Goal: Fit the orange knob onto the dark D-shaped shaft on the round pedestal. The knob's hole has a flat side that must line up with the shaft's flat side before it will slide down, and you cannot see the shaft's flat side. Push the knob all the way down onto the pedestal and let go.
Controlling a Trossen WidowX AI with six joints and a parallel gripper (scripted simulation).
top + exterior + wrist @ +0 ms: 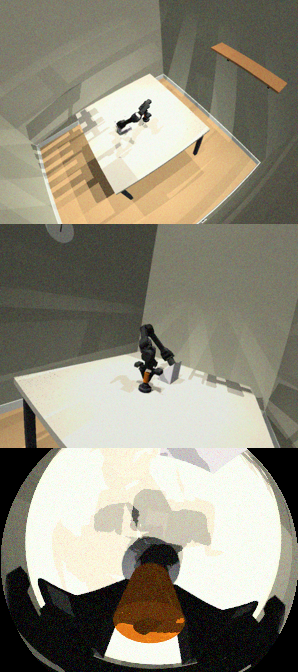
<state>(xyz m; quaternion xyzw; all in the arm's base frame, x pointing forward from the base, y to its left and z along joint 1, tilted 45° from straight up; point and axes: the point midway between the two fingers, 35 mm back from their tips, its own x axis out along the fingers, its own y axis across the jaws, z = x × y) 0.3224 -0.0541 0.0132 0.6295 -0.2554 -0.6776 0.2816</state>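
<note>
Right now my gripper tip is 20 mm below the orange knob. The rest, counted from my gripper tip: dark round pedestal: 40 mm below.
</note>
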